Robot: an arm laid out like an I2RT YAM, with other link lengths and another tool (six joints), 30 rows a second.
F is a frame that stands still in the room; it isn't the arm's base.
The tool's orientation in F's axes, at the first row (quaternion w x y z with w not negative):
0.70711, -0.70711, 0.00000, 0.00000
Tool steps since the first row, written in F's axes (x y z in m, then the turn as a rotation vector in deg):
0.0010, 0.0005, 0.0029, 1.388, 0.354, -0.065
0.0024, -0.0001, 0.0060, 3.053, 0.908, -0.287
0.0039, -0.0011, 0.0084, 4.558, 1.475, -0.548
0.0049, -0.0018, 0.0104, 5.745, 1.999, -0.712
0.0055, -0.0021, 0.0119, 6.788, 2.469, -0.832
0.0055, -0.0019, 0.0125, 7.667, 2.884, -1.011
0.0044, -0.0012, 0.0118, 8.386, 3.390, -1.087
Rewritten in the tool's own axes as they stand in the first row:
0.0010, -0.0029, 0.0005, 1.388, 0.065, 0.354
0.0024, -0.0060, -0.0001, 3.053, 0.287, 0.908
0.0039, -0.0084, -0.0011, 4.558, 0.548, 1.475
0.0049, -0.0104, -0.0018, 5.745, 0.712, 1.999
0.0055, -0.0119, -0.0021, 6.788, 0.832, 2.469
0.0055, -0.0125, -0.0019, 7.667, 1.011, 2.884
0.0044, -0.0118, -0.0012, 8.386, 1.087, 3.390

